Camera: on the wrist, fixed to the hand. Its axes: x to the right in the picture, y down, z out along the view.
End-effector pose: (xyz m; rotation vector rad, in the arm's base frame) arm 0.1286 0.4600 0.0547 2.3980 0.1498 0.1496
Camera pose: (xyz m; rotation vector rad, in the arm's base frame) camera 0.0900 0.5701 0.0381 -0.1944 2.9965 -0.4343
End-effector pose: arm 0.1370 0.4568 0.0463 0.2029 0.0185 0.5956
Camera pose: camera 0.1658 0.3798 -0.0381 -0.2131 0.8152 -2.4042
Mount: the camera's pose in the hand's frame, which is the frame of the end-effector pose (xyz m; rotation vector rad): -0.0227 -0.0947 -0.0663 -0.0232 0.6926 -3.0462
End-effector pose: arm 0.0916 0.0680 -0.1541 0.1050 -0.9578 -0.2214
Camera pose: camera 0.1200 -0.0194 -0.2278 1.4569 0.7542 -2.6642
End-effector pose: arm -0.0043 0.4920 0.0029 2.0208 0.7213 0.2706
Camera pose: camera -0.0891 0.5621 -0.0392 -0.9357 2.7671 -0.8283
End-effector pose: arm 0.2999 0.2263 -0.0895 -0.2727 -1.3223 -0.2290
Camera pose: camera 0.3255 0.1155 -0.1201 1.8775 0.1360 -2.4193
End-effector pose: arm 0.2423 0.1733 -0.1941 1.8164 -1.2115 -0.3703
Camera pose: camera 0.3304 0.2379 -0.2382 -1.5848 -2.5043 0.8589
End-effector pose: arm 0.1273 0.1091 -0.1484 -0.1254 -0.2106 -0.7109
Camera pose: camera 0.0581 0.0400 -0.2141 -0.4489 -0.3918 2.4439
